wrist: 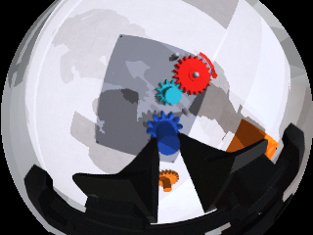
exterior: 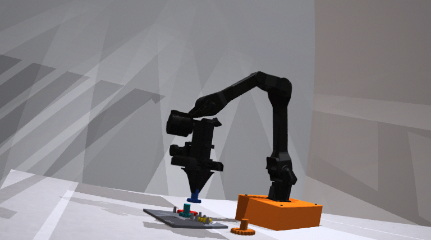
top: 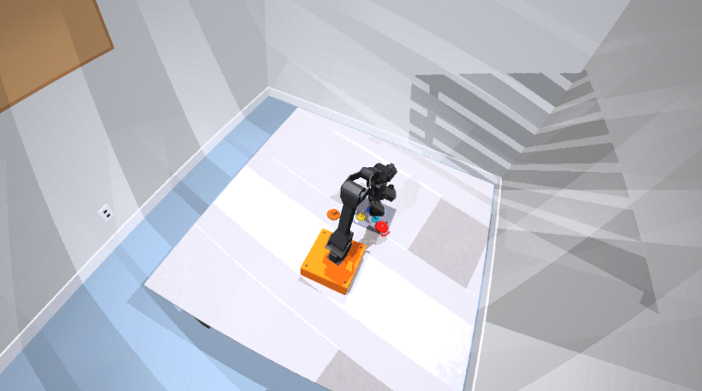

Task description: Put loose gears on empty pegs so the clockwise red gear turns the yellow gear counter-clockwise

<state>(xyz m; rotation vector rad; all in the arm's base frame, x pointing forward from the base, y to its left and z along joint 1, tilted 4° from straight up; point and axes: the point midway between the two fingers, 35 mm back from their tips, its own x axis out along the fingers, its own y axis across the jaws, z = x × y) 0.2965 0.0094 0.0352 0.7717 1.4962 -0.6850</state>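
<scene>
Now: the teal gear 1 cm ahead of my gripper tip, 4 cm to the right of it and 6 cm below it. The rest, counted from my gripper tip: yellow gear (3 cm behind, 3 cm to the left, 7 cm below); then red gear (1 cm behind, 8 cm to the right, 7 cm below); then blue gear (1 cm below).
</scene>
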